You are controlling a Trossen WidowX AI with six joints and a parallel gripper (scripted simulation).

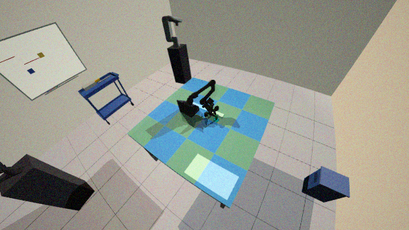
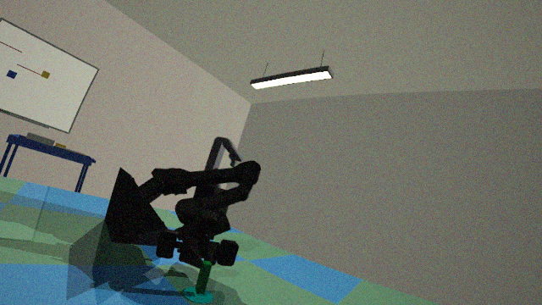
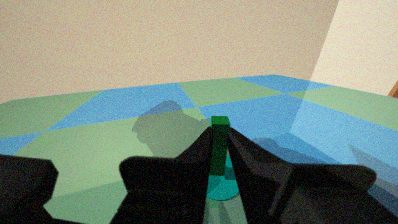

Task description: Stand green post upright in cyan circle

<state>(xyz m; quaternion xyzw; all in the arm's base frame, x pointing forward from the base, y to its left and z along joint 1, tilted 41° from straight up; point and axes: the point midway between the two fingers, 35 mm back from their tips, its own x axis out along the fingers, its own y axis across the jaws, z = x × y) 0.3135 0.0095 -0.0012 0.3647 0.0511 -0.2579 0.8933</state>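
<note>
Right now the cyan circle is 6 cm below my gripper tip. From my gripper tip the other things lie so: green post (2 cm below).
</note>
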